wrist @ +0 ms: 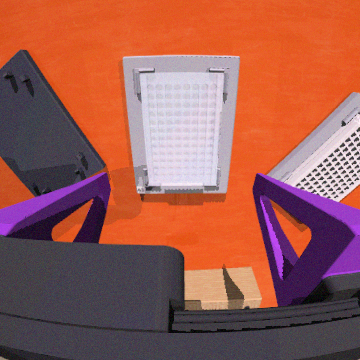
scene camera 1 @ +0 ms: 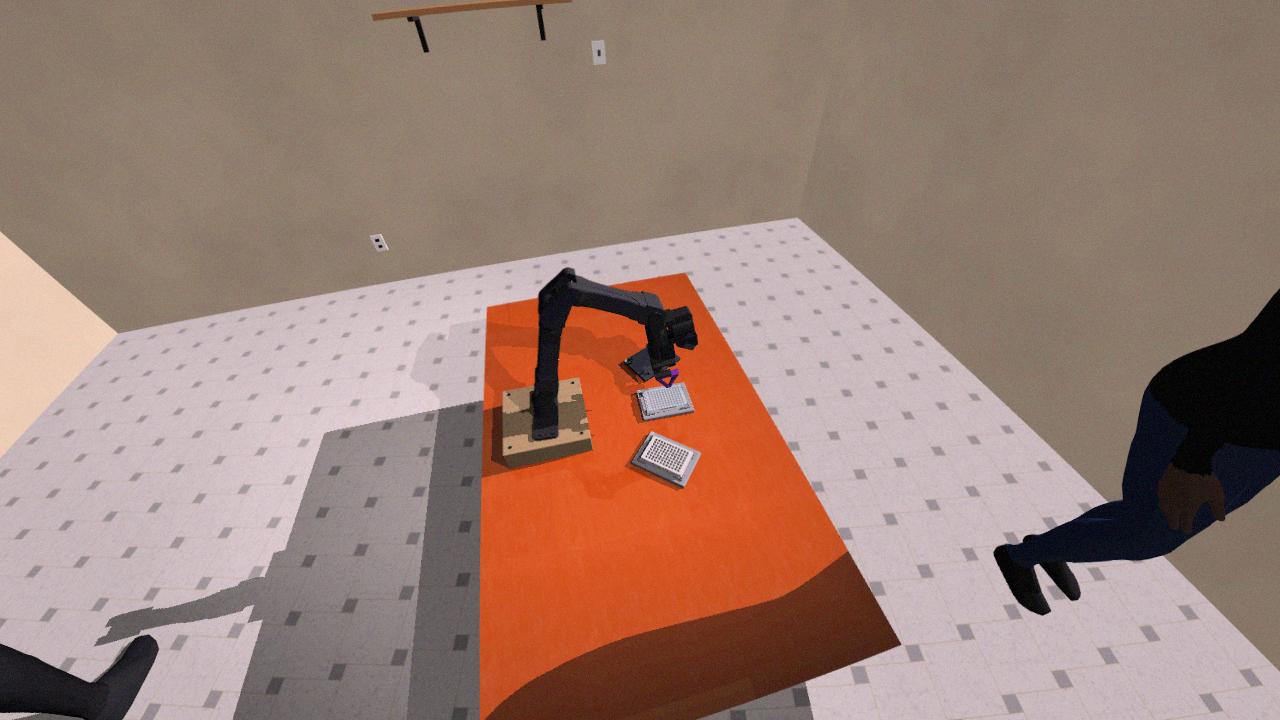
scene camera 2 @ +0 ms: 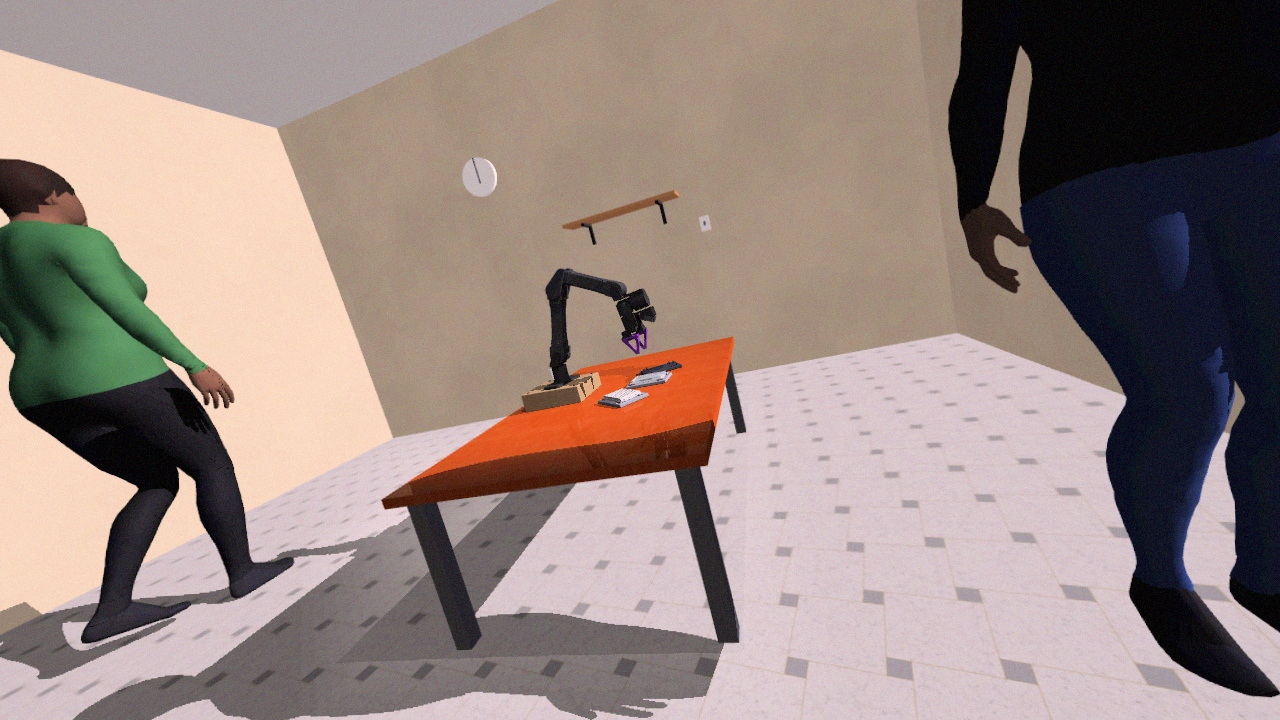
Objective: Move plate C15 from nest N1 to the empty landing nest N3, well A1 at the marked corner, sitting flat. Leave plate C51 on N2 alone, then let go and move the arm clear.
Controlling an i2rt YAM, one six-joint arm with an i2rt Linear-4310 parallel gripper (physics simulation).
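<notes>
A clear plate [scene camera 1: 664, 397] [scene camera 2: 650, 377] [wrist: 182, 130] lies in the middle grey nest [wrist: 231, 115] and looks flat, between the nest's corner posts. A white plate with dark wells [scene camera 1: 666, 455] [scene camera 2: 623, 395] [wrist: 335, 165] sits in another grey nest [wrist: 317, 137], partly cut off at the right of the wrist view. A dark nest [scene camera 1: 638, 365] [scene camera 2: 662, 367] [wrist: 45, 120] is empty, at the left of the wrist view. Nest and plate labels and the A1 mark are not readable. My gripper [scene camera 1: 667, 378] [scene camera 2: 636, 342] [wrist: 181, 180] is open and empty, above the nests and apart from the plates.
The arm stands on a wooden block [scene camera 1: 568, 416] [scene camera 2: 559, 394] [wrist: 200, 280] on the orange table [scene camera 1: 572, 555] [scene camera 2: 537, 447]. A person in black [scene camera 1: 1199, 447] [scene camera 2: 1181, 268] stands to the right. A person in green [scene camera 2: 80, 295] stands to the left.
</notes>
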